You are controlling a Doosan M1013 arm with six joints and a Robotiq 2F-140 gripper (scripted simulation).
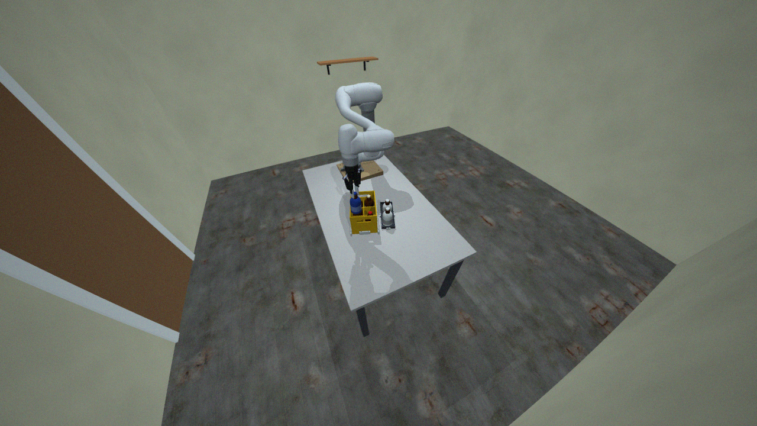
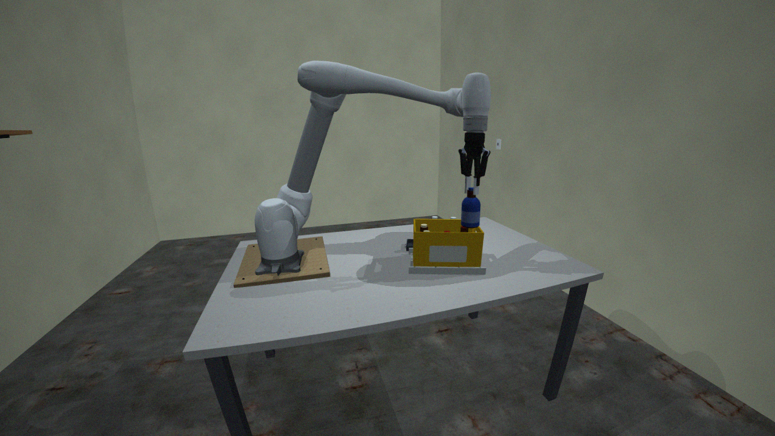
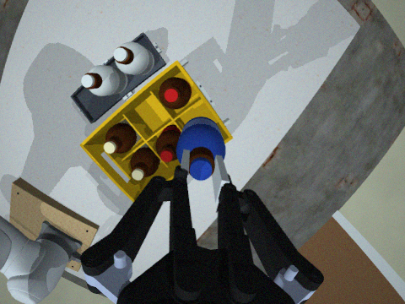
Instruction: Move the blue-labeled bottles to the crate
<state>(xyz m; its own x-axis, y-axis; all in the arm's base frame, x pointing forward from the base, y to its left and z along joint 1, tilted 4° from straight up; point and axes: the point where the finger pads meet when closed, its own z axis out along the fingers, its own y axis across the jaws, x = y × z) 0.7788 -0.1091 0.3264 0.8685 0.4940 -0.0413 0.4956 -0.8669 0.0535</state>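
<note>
Now: the blue-labeled bottle 9 cm below my hand. The rest, counted from my hand: yellow crate (8 cm behind, 6 cm to the left, 27 cm below).
</note>
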